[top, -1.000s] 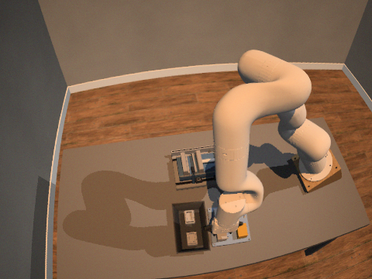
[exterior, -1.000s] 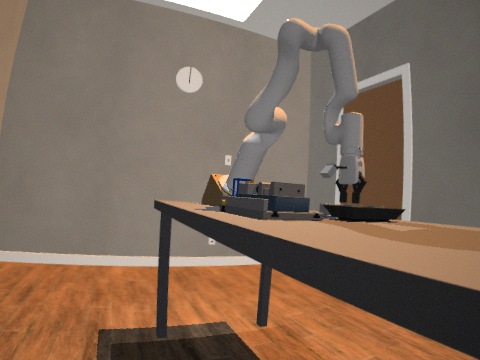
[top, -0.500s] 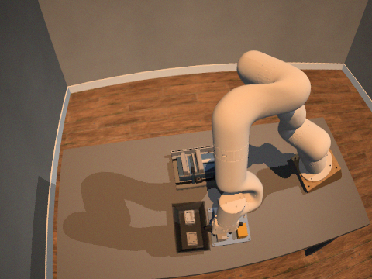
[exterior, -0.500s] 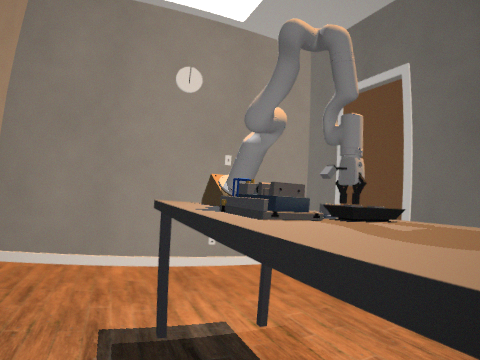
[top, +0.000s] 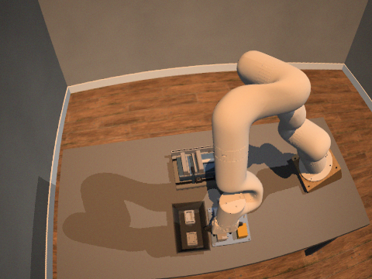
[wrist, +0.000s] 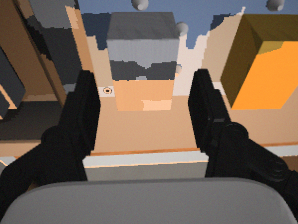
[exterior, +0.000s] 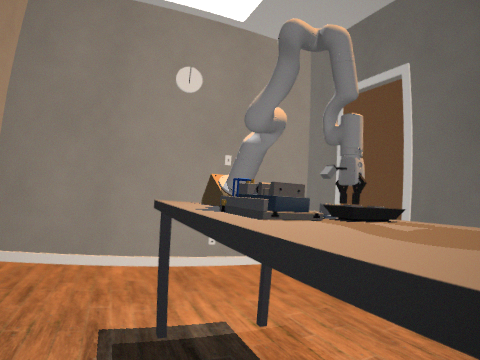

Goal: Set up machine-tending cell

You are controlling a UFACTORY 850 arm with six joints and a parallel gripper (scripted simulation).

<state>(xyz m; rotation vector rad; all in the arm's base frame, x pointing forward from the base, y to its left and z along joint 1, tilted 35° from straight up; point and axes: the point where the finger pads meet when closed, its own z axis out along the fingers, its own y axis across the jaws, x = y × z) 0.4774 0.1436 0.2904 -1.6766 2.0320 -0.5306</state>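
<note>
The brass blank lies 90 mm behind my hand, 40 mm below it and 20 mm to the left of it. The rest, counted from my hand: vise: 350 mm to the right, 40 mm behind, 30 mm below.
</note>
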